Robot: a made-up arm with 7 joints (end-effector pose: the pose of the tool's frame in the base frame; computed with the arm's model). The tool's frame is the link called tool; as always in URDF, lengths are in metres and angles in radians. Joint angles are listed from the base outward.
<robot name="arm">
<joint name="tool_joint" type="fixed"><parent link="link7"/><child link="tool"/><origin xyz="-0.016 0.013 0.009" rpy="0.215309 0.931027 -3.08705"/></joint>
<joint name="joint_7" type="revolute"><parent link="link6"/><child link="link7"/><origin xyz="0.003 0.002 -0.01" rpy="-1.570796 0 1.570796"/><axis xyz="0 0 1"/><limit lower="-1.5" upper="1.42"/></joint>
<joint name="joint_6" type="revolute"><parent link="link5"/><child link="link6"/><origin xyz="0.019 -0.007 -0.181" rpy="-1.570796 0 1.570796"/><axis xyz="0 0 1"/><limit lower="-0.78" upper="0.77"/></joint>
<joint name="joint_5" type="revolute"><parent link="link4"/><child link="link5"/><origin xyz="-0.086 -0.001 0.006" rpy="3.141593 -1.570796 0"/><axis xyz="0 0 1"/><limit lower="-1.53" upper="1.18"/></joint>
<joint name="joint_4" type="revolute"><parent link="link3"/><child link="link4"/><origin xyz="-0.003 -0.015 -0.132" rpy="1.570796 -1.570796 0"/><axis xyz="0 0 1"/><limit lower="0.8" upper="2.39"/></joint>
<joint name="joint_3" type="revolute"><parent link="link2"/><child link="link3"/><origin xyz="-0.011 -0.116 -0.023" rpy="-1.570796 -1.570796 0"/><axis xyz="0 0 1"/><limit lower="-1.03" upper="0.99"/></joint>
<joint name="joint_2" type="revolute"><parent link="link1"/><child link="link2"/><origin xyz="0.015 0.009 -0.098" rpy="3.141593 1.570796 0"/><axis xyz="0 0 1"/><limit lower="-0.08" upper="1.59"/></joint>
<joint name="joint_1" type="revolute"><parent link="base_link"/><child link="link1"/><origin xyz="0.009 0.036 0.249" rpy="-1.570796 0 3.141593"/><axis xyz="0 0 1"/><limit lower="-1.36" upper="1.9"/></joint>
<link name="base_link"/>
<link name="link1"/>
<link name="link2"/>
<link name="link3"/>
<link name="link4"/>
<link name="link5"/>
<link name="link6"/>
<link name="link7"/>
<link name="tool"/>
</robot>
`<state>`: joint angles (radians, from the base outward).
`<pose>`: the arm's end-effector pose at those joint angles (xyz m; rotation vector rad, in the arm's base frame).
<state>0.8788 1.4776 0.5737 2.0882 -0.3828 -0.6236 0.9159</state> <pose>0.0734 0.2879 0.4259 -1.5530 1.0026 2.2423</pose>
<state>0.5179 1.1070 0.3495 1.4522 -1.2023 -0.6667 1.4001</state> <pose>0.2252 0.4322 0.2780 0.6200 -0.4316 -1.8148</pose>
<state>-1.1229 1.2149 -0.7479 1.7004 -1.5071 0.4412 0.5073</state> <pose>-0.1830 0.2989 0.0120 -0.7022 -0.0510 -2.4411</pose>
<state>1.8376 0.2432 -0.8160 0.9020 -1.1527 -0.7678 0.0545</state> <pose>0.4513 0.0960 0.4400 -0.6816 1.3585 1.8843</pose>
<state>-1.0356 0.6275 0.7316 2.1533 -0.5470 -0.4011 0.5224</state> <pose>0.0419 0.3041 0.0876 0.0808 -1.5409 -1.6647</pose>
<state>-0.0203 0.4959 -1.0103 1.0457 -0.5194 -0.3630 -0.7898</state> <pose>0.0254 0.1354 -0.2290 -0.0295 -2.1944 -1.0867</pose>
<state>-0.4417 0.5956 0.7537 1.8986 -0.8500 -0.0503 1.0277</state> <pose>0.1106 0.3537 0.1006 0.4592 -1.1108 -1.2948</pose>
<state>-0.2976 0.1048 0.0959 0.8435 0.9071 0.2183 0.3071</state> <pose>0.0474 0.1332 -0.1882 -0.1035 -1.0018 1.0932</pose>
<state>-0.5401 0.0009 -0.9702 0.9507 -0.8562 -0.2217 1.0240</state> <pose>-0.1681 -0.0431 -0.1402 -1.7836 -0.3905 -1.2726</pose>
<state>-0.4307 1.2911 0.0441 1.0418 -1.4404 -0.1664 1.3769</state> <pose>0.1111 0.5068 0.0631 0.0296 0.7748 -1.3895</pose>
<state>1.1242 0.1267 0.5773 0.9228 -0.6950 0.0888 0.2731</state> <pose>0.4482 0.2373 0.1865 0.6081 -2.3772 0.0826</pose>
